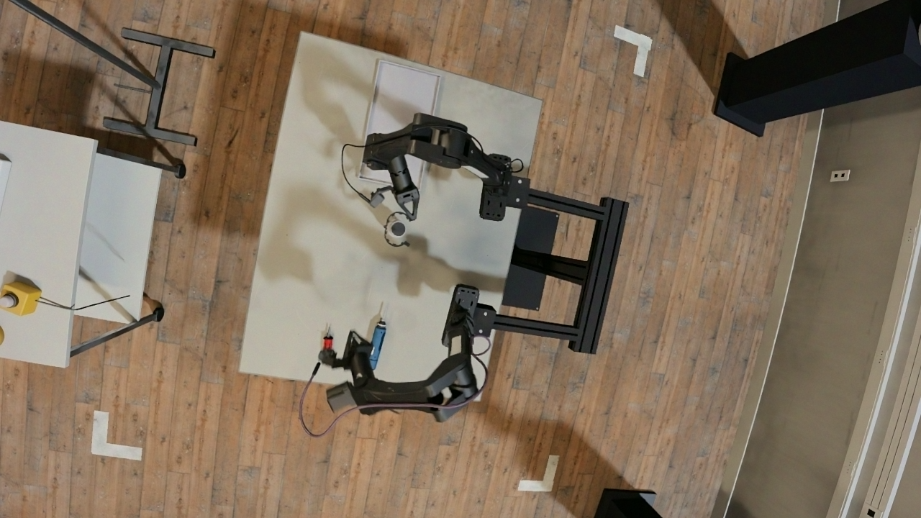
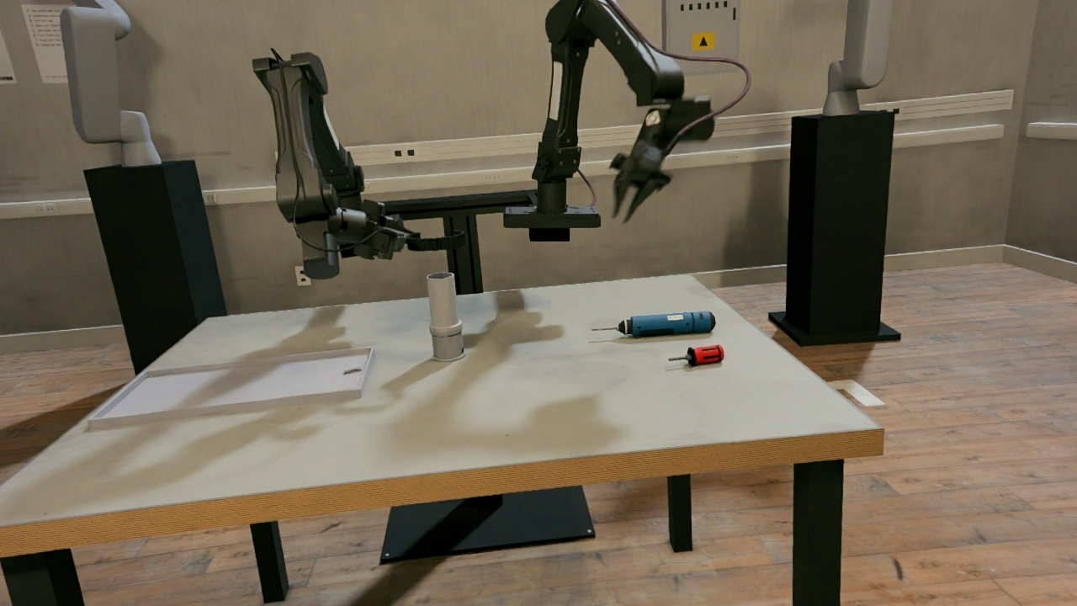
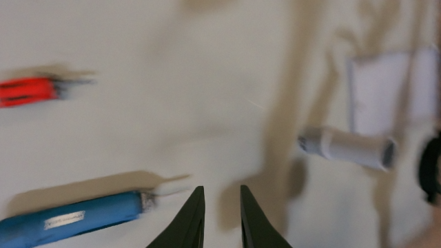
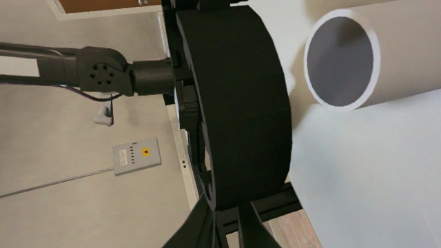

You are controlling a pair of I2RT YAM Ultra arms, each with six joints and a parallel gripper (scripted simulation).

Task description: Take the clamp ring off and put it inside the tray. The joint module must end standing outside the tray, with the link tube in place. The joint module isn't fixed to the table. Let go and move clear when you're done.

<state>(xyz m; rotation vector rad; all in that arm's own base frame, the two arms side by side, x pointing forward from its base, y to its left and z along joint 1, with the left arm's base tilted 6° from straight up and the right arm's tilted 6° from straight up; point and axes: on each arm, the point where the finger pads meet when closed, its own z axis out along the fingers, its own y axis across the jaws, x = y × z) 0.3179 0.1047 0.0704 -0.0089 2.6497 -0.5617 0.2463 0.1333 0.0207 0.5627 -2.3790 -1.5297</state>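
Right now my right hand is 5 cm to the right of the black clamp ring and 4 cm short of it. Also, from my right hand: pale link tube (12 cm below, 4 cm to the left, 3 cm ahead); then small screw (22 cm below, 12 cm to the right, 8 cm ahead); then grey joint module (20 cm below, 4 cm to the left, 3 cm ahead).
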